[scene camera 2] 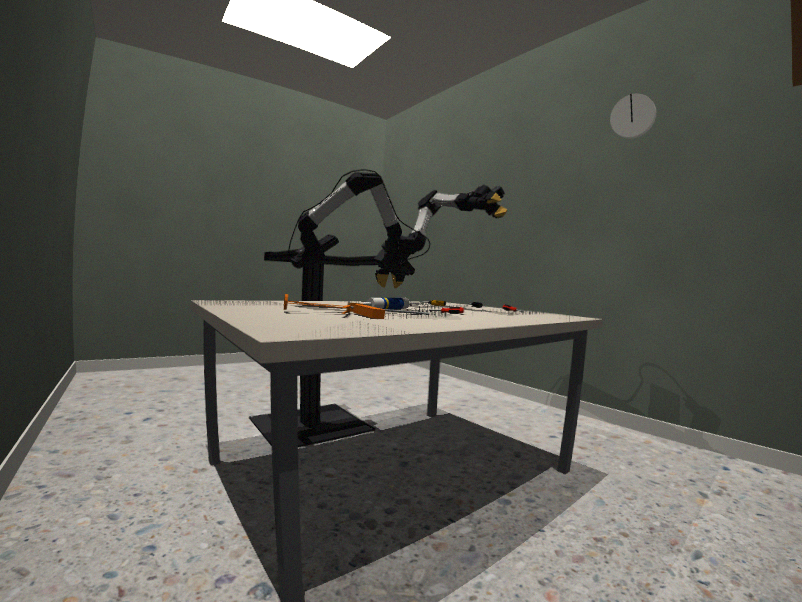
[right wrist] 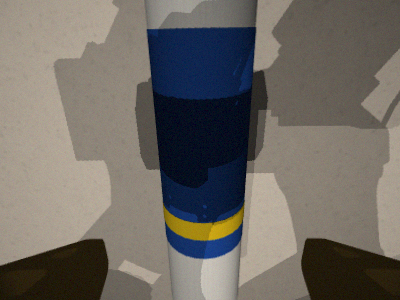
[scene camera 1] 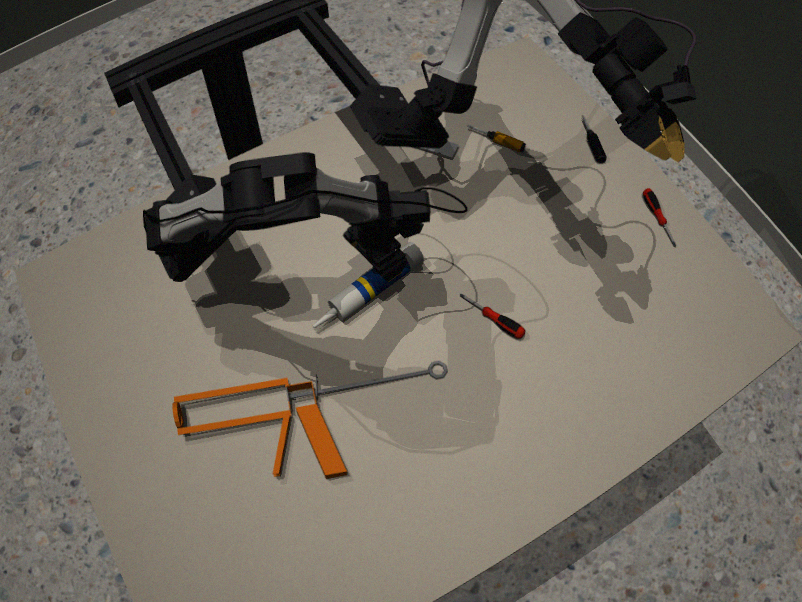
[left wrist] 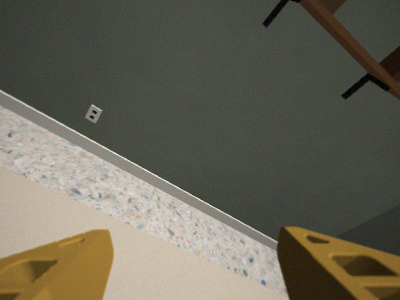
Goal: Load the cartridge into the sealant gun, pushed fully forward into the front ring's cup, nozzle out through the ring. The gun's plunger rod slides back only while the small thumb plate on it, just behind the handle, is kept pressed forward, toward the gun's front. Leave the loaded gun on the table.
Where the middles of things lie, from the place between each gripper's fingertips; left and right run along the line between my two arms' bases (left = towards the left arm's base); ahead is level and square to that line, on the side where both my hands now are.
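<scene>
Cartridge (right wrist: 201, 66): my right hand (scene camera 1: 375, 263) 20 mm to the left of it, 80 mm above it.
Cartridge from my left hand (scene camera 1: 674, 159): 410 mm to the right, 290 mm behind, 460 mm below.
</scene>
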